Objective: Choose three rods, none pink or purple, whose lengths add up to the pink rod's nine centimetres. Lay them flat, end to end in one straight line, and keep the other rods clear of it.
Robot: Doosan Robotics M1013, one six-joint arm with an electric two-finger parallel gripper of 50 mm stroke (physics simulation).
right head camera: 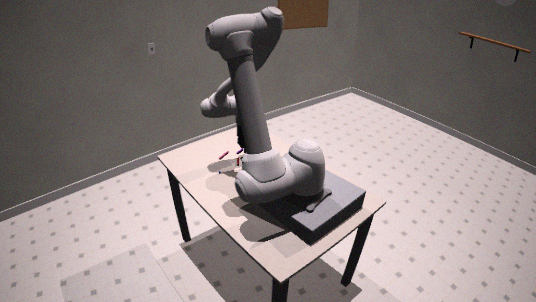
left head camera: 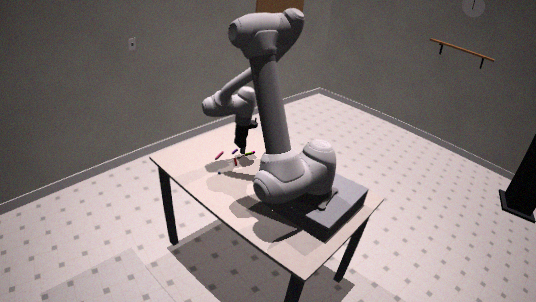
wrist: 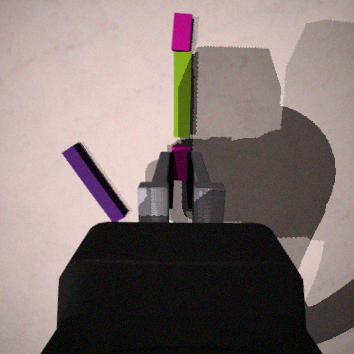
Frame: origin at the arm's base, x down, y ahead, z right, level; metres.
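Seen in the pictures: gripper, fingertip midpoint: (left head camera: 242, 153) (wrist: 179, 168); arm's base, link origin: (right head camera: 306, 195) (left head camera: 314, 194).
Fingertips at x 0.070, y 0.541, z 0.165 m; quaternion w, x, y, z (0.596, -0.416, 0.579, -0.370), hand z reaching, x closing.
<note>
Pixels of each thing's top centre, then the offset from my fingertips to it. Level surfaces: height alone.
- lime rod, top centre: (wrist: 181, 95) (left head camera: 248, 153) dy -0.017, dx +0.008, dz +0.039 m
- short magenta rod, top centre: (wrist: 181, 31) (left head camera: 253, 151) dy -0.030, dx +0.008, dz +0.073 m
- purple rod, top centre: (wrist: 93, 185) (left head camera: 234, 150) (right head camera: 240, 150) dy +0.061, dx +0.008, dz +0.007 m
- pink rod, top centre: (left head camera: 219, 154) (right head camera: 223, 154) dy +0.101, dx +0.008, dz -0.090 m
- red rod, top centre: (left head camera: 235, 160) (right head camera: 238, 160) dy -0.013, dx +0.008, dz -0.081 m
- small dark blue piece, top centre: (left head camera: 219, 172) (right head camera: 219, 171) dy -0.016, dx +0.008, dz -0.229 m
- table, surface height: dx +0.018 m
My gripper (wrist: 179, 168) (left head camera: 243, 151) is shut on a magenta rod (wrist: 180, 156), in line with the lime rod and low over the table; whether it touches the table I cannot tell. The lime rod (wrist: 182, 95) (left head camera: 248, 153) lies flat, its far end against another short magenta rod (wrist: 182, 32) (left head camera: 253, 152). A small gap shows between the lime rod's near end and the held rod. The purple rod (wrist: 95, 182) (left head camera: 235, 151) (right head camera: 240, 150) lies slanted to the left. The pink rod (left head camera: 219, 155) (right head camera: 224, 155) and red rod (left head camera: 235, 162) (right head camera: 238, 161) lie apart. The arm hides the fingertips in the right head view.
A small dark blue piece (left head camera: 219, 173) (right head camera: 219, 172) lies on the table (left head camera: 185, 162) (right head camera: 195, 175), nearer its long edge. The arm's base stands on a grey block (left head camera: 345, 200) (right head camera: 342, 200) at the other end of the table. Arm shadows fall across the tabletop.
</note>
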